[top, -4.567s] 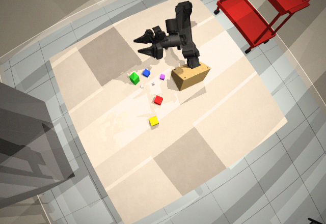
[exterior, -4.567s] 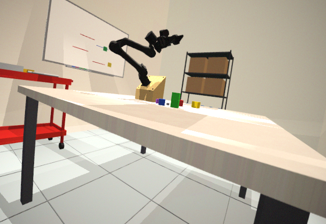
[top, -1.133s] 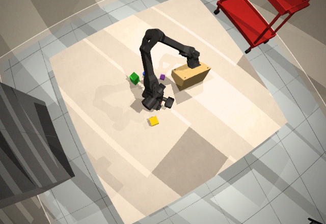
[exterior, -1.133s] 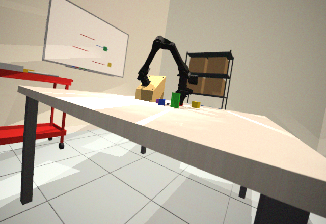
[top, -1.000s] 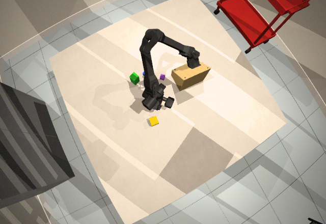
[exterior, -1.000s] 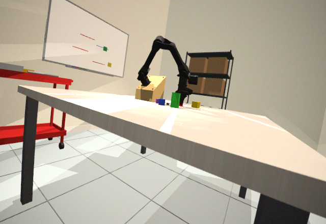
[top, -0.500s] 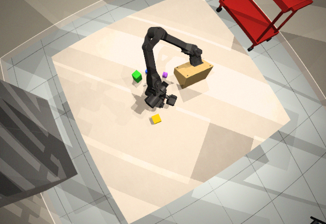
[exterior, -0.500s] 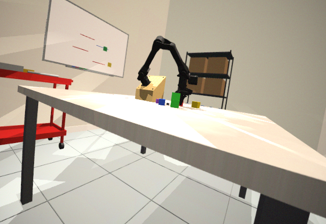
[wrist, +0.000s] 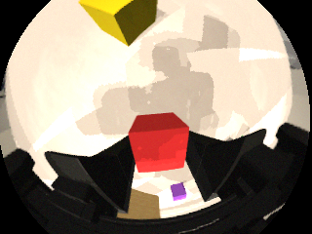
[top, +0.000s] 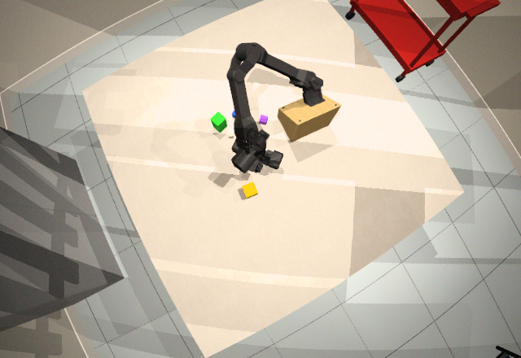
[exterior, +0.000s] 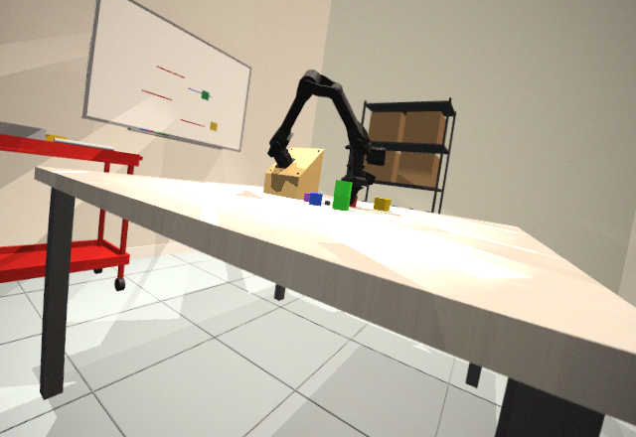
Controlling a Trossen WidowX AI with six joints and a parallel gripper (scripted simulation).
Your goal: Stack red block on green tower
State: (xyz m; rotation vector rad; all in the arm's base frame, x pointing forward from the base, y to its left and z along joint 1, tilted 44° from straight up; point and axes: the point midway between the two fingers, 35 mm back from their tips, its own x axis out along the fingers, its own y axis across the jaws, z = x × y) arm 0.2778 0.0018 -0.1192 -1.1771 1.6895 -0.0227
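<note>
The blue block is 200 mm to the right of my gripper tip and 10 mm above it. Round my gripper tip: red block (10 mm above); then yellow block (80 mm ahead, 110 mm to the left, 10 mm above); then purple block (90 mm behind, 140 mm to the right, 10 mm above).
</note>
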